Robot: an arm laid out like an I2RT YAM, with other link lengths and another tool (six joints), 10 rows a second.
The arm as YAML. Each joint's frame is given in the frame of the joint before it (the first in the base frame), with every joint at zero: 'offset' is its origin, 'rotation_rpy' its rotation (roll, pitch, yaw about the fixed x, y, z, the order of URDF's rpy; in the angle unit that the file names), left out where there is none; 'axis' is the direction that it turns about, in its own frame. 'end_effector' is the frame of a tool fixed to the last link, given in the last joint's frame.
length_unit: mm
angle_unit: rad
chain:
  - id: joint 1
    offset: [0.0, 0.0, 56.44]
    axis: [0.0, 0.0, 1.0]
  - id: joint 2
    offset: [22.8, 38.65, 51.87]
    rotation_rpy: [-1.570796, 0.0, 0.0]
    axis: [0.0, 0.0, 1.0]
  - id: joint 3
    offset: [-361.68, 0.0, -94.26]
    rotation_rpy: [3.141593, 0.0, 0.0]
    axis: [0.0, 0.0, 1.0]
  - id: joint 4
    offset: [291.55, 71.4, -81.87]
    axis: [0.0, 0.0, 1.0]
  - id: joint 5
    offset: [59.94, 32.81, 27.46]
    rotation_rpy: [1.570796, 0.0, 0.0]
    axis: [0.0, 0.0, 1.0]
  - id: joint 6
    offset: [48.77, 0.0, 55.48]
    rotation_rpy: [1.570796, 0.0, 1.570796]
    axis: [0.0, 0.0, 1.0]
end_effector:
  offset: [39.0, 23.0, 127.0]
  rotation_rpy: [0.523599, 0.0, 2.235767]
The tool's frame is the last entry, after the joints.
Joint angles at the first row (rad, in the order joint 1, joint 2, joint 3, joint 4, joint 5, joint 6):
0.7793, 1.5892, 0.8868, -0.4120, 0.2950, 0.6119
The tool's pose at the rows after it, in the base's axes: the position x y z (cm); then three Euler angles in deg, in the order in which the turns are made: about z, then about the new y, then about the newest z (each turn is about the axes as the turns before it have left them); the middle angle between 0 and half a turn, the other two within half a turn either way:
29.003 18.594 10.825 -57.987 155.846 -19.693
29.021 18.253 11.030 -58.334 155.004 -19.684
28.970 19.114 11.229 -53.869 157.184 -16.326
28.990 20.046 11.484 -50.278 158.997 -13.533
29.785 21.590 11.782 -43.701 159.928 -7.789
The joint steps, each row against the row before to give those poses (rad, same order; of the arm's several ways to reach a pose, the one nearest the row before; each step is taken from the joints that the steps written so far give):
0.0007, -0.0007, -0.0013, -0.0056, 0.0087, -0.0044
0.0000, -0.0046, -0.0004, -0.0071, 0.0156, -0.0006
0.0008, -0.0124, -0.0015, 0.0214, -0.0400, -0.0067
0.0031, -0.0027, 0.0097, 0.0093, -0.0325, 0.0011
0.0059, 0.0172, 0.0239, 0.0302, -0.0204, -0.0057

